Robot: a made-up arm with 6 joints.
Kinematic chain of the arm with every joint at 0, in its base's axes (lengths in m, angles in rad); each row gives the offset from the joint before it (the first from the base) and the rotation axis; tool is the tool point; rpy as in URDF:
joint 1: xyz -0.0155 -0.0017 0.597 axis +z
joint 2: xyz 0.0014 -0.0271 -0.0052 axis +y
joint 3: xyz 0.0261 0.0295 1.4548 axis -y
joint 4: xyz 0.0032 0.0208 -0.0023 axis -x
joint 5: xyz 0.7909 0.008 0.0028 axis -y
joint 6: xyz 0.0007 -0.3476 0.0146 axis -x
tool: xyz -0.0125 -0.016 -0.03 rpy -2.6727 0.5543 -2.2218
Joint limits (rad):
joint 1: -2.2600..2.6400
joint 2: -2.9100..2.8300
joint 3: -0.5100..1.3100
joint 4: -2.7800..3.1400
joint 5: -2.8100..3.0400
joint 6: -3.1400..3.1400
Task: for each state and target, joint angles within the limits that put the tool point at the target. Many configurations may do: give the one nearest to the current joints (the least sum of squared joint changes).
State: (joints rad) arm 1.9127 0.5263 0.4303 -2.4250 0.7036 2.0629
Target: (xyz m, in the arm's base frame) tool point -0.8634 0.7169 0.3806
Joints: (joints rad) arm 2.2403 1.1531 -0.3491 -2.2247 0.6737 2.0426
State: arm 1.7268 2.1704 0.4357 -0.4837 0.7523 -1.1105
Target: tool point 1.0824 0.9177 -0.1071
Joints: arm 0.8747 1.4764 0.0576 -0.4856 0.7388 -1.1030
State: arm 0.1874 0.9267 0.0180 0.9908 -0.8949 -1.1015
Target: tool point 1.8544 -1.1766 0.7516
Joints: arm -0.5069 1.2916 0.6759 1.0981 -0.9035 -1.0926
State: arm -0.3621 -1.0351 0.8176 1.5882 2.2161 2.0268
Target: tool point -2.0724 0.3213 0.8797
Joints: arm -0.1742 -1.7602 0.2607 1.4861 2.1765 2.0856
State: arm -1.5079 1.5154 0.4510 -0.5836 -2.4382 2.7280
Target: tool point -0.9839 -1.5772 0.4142
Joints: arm -1.9839 1.1768 0.4264 -0.5291 -2.4400 2.7223
